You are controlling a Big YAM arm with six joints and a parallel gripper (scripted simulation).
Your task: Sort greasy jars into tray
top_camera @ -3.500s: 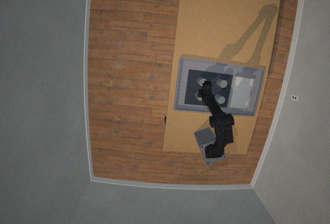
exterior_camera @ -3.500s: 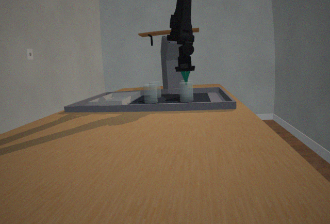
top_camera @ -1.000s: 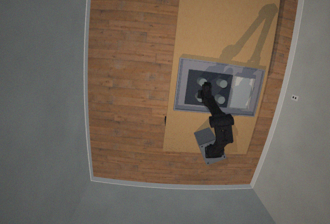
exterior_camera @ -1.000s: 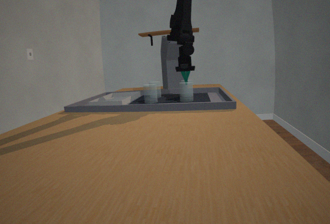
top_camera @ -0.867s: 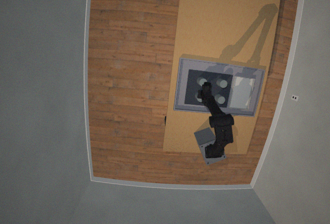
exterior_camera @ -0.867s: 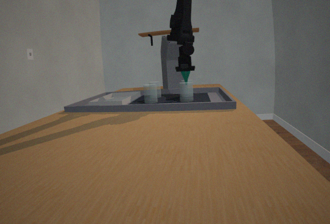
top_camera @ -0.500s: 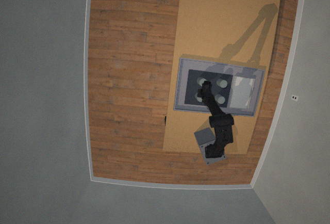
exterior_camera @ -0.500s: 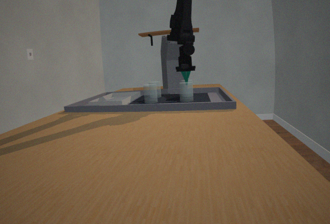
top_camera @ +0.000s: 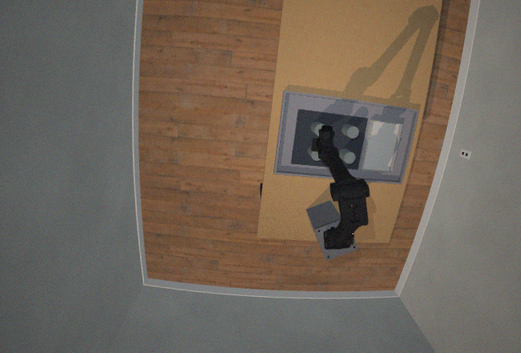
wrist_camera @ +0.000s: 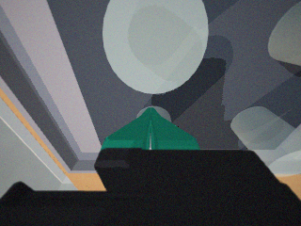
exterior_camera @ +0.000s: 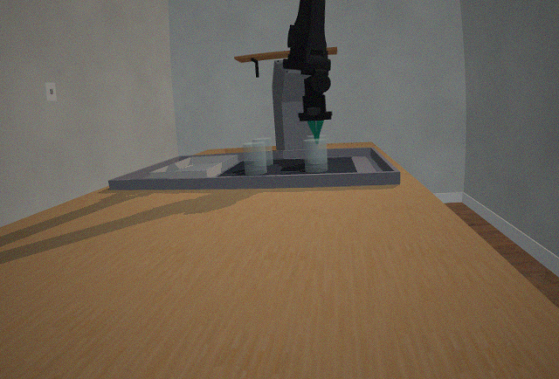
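Now: hand 20 cm to the left of the rimmed steel table top, 8 cm above it and 1 cm past it. Round my hand: pale tray: 41 cm to the right, 7 cm below, 6 cm behind; dark drying mat: 9 cm to the right, 8 cm below, 1 cm behind.
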